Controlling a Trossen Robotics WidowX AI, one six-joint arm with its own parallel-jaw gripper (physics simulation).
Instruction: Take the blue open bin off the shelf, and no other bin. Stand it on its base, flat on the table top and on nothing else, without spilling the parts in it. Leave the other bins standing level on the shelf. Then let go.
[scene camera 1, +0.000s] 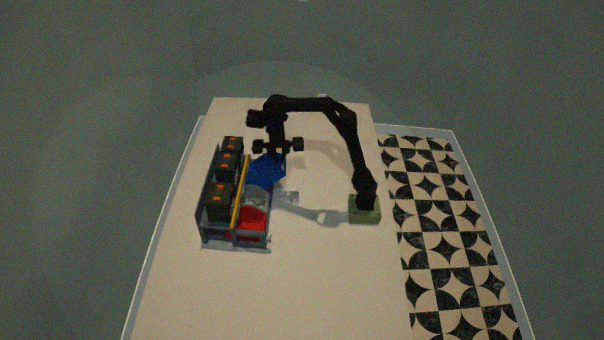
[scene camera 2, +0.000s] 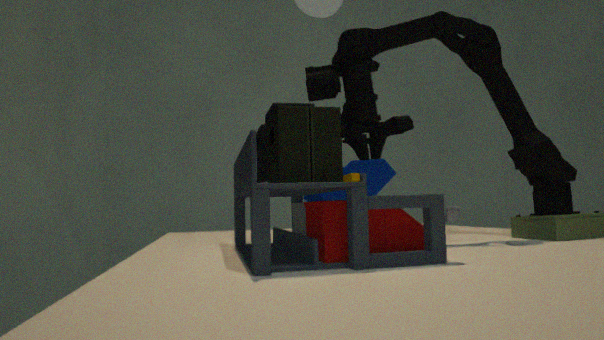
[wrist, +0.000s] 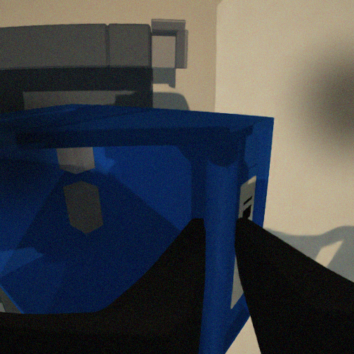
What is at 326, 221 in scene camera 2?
A red bin.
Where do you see a blue bin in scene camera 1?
At 264, 171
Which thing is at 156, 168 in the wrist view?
A blue bin.
